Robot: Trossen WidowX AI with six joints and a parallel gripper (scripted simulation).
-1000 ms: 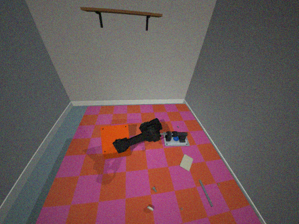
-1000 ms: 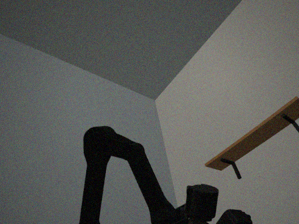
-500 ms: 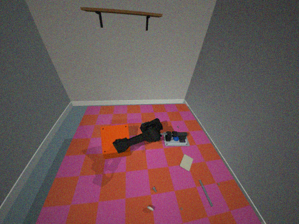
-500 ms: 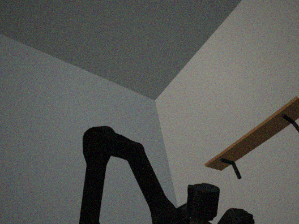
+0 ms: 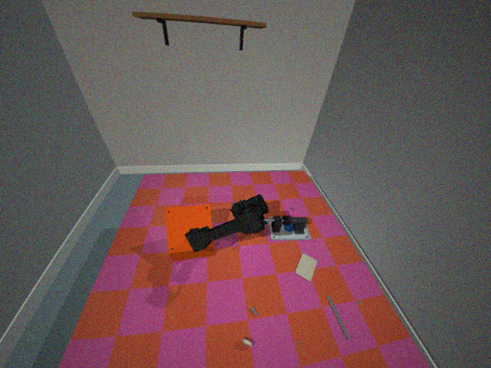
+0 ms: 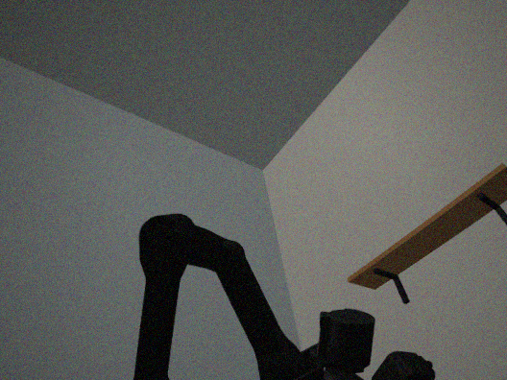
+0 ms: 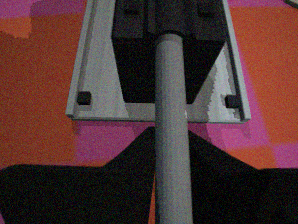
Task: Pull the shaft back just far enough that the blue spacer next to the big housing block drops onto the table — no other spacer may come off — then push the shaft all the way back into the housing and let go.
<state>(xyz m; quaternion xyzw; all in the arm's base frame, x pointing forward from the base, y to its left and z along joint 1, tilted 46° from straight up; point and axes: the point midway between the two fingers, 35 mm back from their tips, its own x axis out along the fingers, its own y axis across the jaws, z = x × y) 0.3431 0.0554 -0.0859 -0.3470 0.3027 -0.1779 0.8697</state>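
Right now the grey shaft is 6 cm ahead of my gripper tip, 1 cm to the right of it and 2 cm above it. Also, from my gripper tip: blue spacer: 14 cm ahead, 1 cm to the right, 4 cm below; then fixture: 15 cm ahead, 1 cm to the right, 1 cm below; then cream card: 16 cm ahead, 24 cm to the right, 5 cm below.
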